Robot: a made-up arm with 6 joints.
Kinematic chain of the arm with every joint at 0, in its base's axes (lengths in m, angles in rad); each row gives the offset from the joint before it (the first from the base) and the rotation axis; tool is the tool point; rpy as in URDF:
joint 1: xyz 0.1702 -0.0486 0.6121 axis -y
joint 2: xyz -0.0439 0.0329 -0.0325 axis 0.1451 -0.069 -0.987
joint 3: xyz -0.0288 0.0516 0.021 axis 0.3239 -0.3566 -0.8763
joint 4: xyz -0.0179 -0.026 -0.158 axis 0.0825 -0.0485 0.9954
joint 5: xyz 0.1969 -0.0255 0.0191 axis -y
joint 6: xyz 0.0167 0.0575 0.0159 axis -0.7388 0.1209 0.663
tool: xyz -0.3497 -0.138 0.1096 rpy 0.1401 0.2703 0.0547
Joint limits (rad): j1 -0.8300..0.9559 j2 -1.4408..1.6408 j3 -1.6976..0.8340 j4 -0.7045..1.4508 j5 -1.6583..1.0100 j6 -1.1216..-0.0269
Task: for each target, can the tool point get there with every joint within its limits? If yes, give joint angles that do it. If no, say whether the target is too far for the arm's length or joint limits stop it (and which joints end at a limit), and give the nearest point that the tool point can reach.
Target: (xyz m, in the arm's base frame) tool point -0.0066 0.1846 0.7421
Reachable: yes | joints 0.5695 0.0826 -0.9486 1.1989 -1.2891 -0.7477
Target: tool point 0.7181 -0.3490 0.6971
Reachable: no: joint limits stop it (at a limit: joint 2, joint 3, joint 5, joint 6) | nearest point 0.5035 -0.2229 0.6638 | short by 0.251 m
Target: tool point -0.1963 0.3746 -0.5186
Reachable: no: too far | nearest point 0.0252 0.1161 0.1649 | short by 0.764 m
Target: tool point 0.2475 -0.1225 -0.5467
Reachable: no: too far | nearest point 0.2029 -0.0579 0.1219 | short by 0.673 m
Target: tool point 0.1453 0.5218 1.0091
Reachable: no: joint limits stop it (at a limit: joint 1, joint 4, joint 5, joint 6) | nearest point 0.1128 0.3382 0.8509 | short by 0.244 m
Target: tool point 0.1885 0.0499 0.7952
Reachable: yes | joints 0.5635 0.4960 -1.2850 0.2045 -0.8394 -0.1287
